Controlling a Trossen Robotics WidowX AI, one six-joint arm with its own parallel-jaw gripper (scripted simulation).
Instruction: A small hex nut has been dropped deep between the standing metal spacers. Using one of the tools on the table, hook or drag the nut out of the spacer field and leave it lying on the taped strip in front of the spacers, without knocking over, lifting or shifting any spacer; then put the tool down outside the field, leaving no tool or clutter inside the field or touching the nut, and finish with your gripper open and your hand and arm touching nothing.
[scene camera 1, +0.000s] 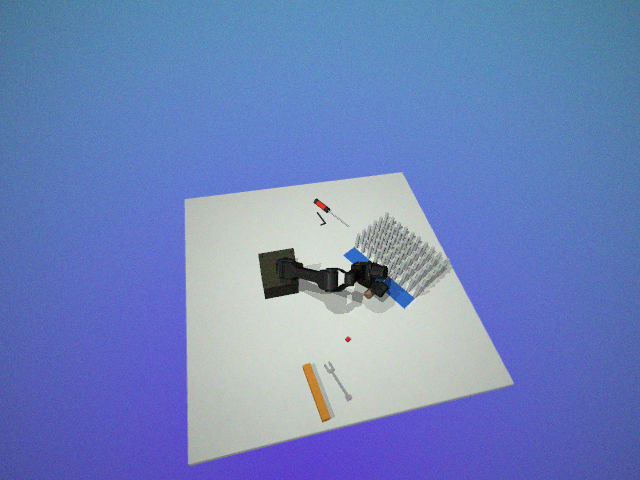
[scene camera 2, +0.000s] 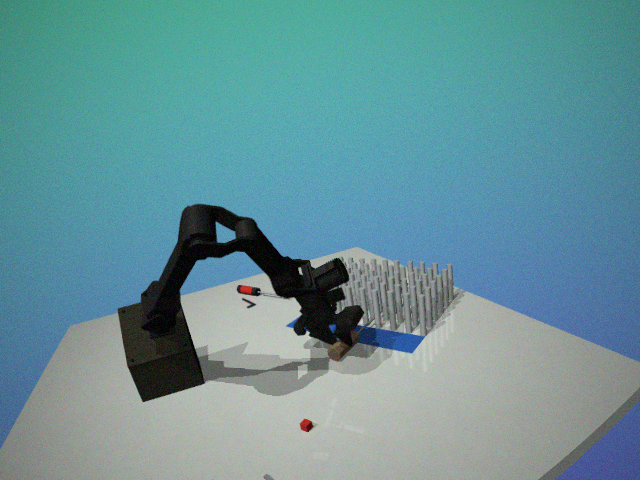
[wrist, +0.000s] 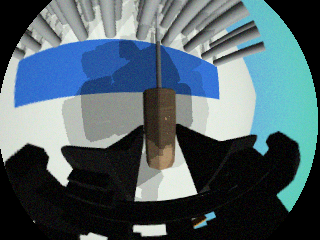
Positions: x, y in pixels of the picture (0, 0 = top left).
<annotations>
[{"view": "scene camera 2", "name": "my gripper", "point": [344, 345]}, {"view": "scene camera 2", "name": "blue taped strip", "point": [404, 342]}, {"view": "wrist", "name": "my gripper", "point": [159, 127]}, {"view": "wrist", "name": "blue taped strip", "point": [97, 66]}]
</annotations>
